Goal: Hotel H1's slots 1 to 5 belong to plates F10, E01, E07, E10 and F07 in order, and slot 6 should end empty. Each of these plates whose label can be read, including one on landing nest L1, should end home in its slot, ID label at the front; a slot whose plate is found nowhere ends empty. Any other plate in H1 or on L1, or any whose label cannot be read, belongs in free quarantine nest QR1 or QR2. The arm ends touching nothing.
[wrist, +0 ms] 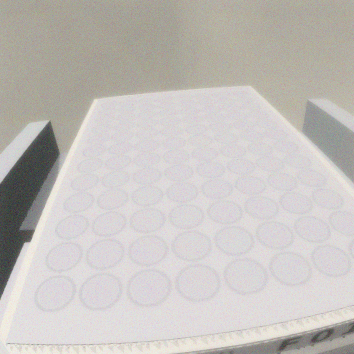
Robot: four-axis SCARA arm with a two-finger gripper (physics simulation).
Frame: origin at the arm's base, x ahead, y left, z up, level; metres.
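Seen in the pictures: gripper, fingertip midpoint: (182, 129).
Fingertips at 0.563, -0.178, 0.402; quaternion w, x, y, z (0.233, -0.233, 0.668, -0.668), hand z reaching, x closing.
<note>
A point is followed by its place in that frame, as x, y, z.
A white microplate (172, 217) {0.535, -0.132, 0.404} with rows of faint round wells fills the middle of the wrist view, top face up and seemingly level. My gripper (182, 129) {0.563, -0.178, 0.402} is shut on this plate, with one grey finger along its left side and the other along its right. The plate's front face shows at the bottom right edge of the view. Its dark label starts with "F0"; the third character is cut off and I cannot tell it surely. Hotel H1, landing nest L1 and nests QR1 and QR2 cannot be made out in this view.
A plain beige-grey background (175, 45) shows beyond the plate's far edge. A pale surface (13, 280) {0.708, -0.116, 0.260} shows in part at the lower left, beside the plate and below the left finger; I cannot tell what it belongs to.
</note>
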